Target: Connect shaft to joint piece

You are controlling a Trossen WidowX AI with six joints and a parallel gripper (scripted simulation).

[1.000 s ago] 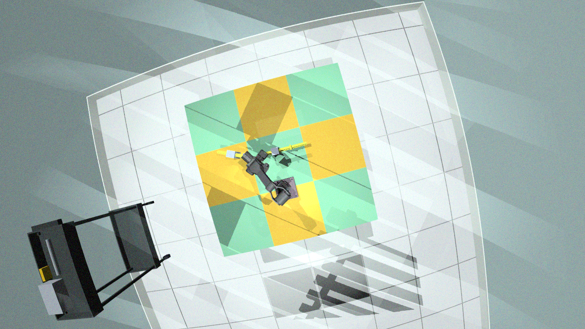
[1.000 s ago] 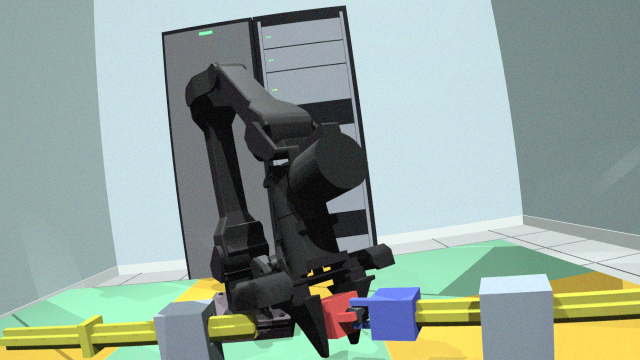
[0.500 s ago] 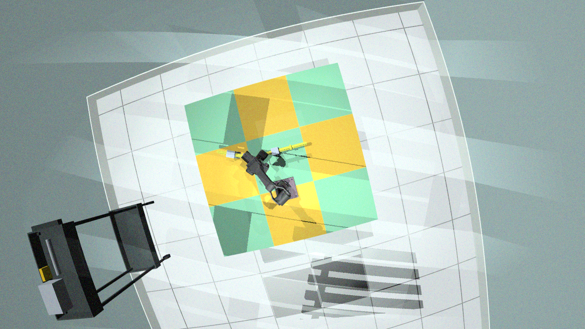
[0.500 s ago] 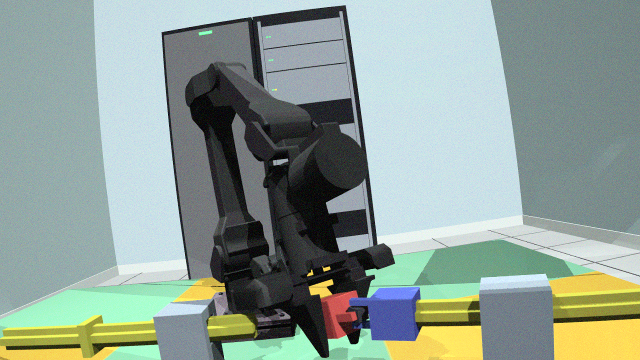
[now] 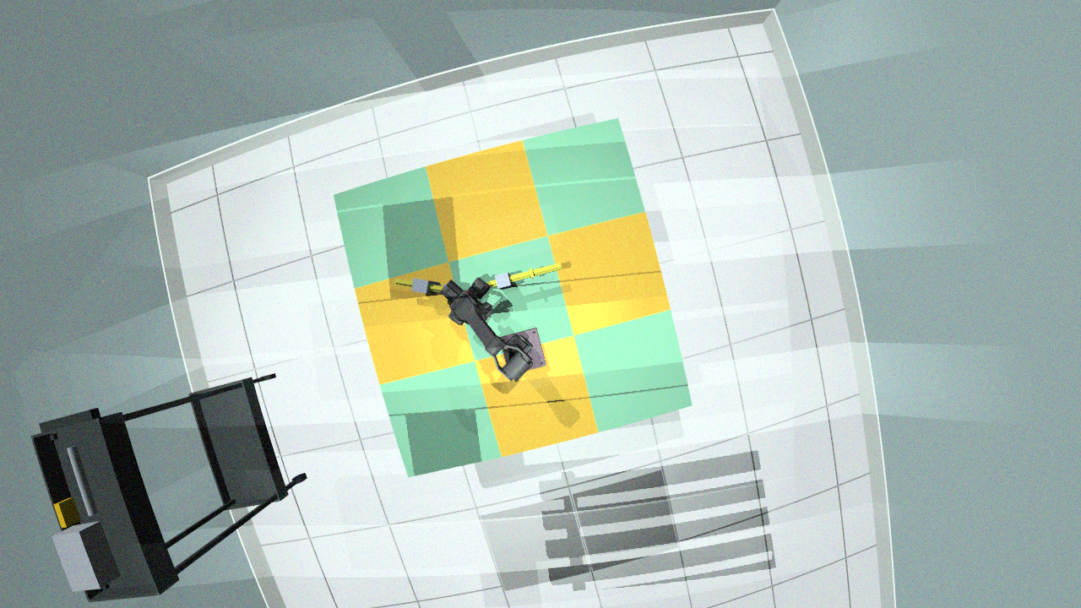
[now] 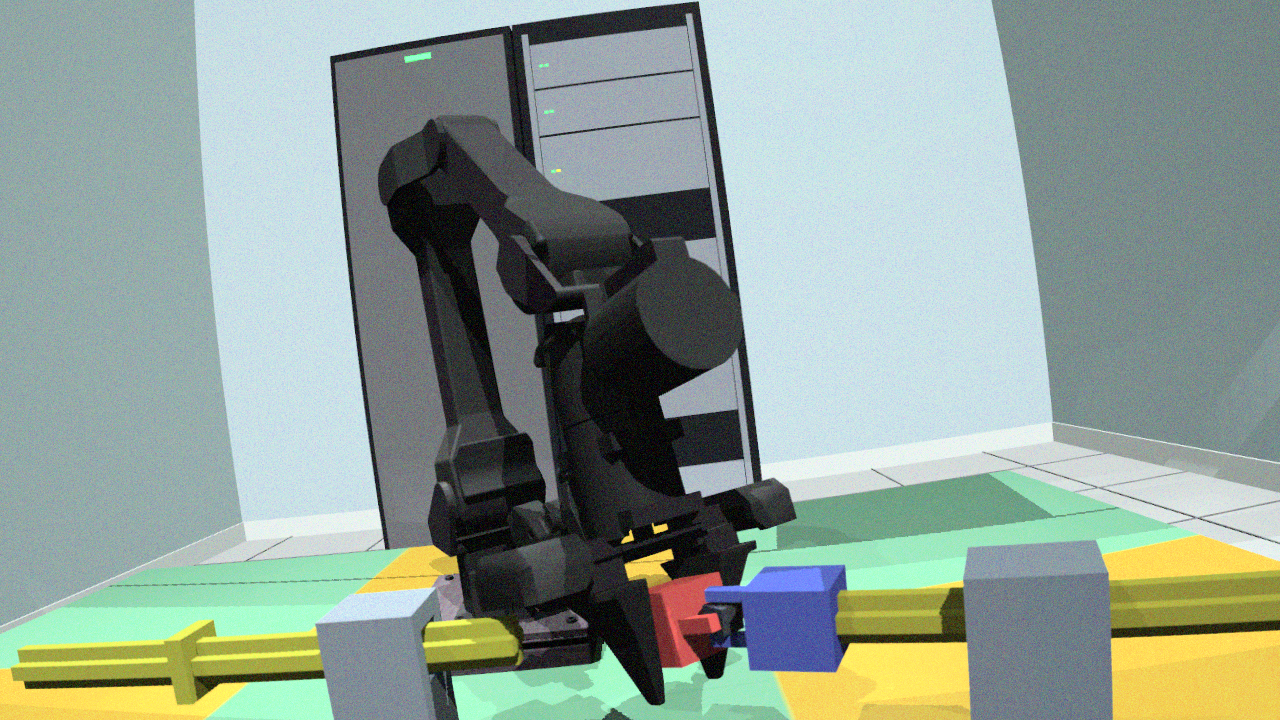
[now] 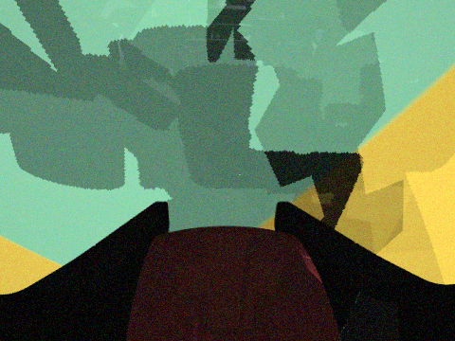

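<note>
My gripper tip is now 4 cm below the red square joint piece.
</note>
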